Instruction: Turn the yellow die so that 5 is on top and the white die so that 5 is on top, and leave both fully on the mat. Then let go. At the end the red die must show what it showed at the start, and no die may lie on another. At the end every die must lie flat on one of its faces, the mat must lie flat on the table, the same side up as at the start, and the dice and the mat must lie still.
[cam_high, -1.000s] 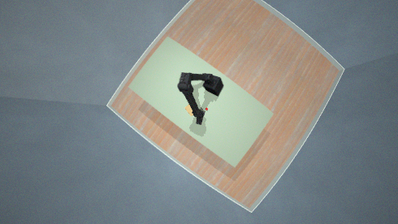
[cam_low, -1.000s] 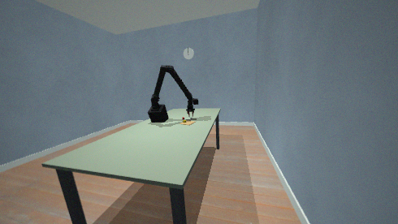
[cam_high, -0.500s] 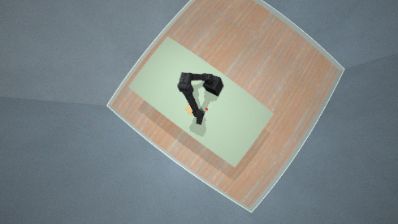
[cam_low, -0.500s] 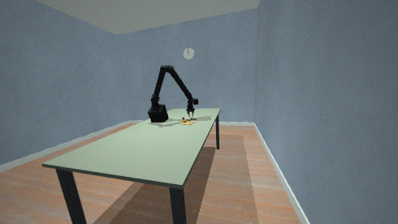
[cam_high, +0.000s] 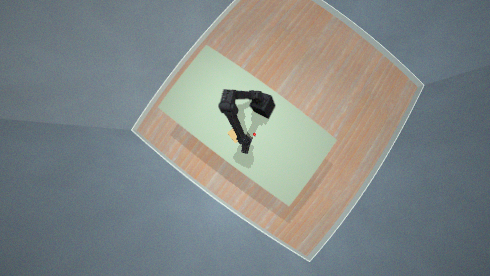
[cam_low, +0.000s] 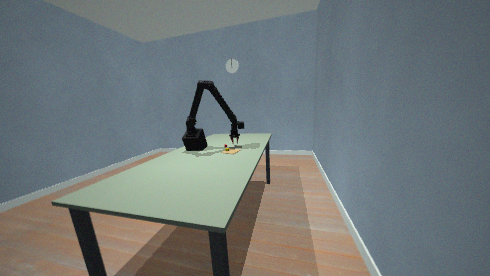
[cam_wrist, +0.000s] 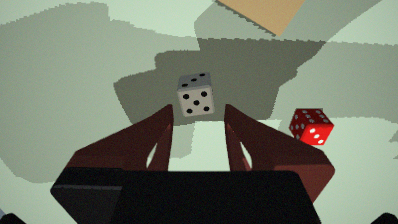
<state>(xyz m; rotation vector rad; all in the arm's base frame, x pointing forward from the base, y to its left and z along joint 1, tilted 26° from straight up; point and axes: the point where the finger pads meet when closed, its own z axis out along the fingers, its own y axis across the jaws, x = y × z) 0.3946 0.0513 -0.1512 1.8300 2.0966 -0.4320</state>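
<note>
My hand is 30 mm above the white die. The rest, counted from my hand: tan mat 10 mm behind, 140 mm to the right, 40 mm below; then red die 110 mm behind, 20 mm to the left, 30 mm below; then yellow die 40 mm behind, 140 mm to the right, 30 mm below.
</note>
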